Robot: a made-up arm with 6 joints.
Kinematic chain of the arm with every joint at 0, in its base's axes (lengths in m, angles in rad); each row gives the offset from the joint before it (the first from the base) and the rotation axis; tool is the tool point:
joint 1: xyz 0 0 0.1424 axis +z
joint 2: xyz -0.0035 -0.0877 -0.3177 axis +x
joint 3: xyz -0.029 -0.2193 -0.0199 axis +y
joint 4: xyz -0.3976 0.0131 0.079 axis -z
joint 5: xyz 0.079 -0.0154 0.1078 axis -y
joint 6: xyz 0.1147 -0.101 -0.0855 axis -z
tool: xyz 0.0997 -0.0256 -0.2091
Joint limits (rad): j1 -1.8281..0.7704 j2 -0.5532..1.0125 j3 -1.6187..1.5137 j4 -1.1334..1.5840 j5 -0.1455..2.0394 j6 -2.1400..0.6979
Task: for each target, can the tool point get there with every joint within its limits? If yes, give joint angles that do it. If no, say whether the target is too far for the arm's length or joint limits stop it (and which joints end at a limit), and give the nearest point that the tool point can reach.
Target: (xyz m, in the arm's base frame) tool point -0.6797 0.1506 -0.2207
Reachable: yes | joints -1.1771 0.2368 -1.1294 0.3002 1.4994 0.2523
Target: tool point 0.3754 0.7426 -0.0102
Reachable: no: joint limits stop it (at a limit: joint 1, joint 2, joint 4, joint 5) | nearest point 0.1466 0.5259 -0.0277 | short by 0.316 m
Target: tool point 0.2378 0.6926 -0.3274
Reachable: no: joint limits stop it (at a limit: joint 1, joint 4, joint 5) | nearest point 0.1676 0.5429 -0.2954 | short by 0.168 m
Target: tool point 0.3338 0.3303 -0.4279
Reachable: no: joint limits stop it (at a limit: joint 1, joint 3, joint 4, joint 5) | nearest point 0.2588 0.3806 -0.3618 | short by 0.112 m
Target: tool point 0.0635 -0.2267 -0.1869
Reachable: yes | joints 0.4439 -0.3070 -0.7833 -0.3549 0.3559 -0.8297
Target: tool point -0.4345 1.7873 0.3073
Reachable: no: too far | nearest point -0.3077 0.8895 0.0800 | short by 0.935 m
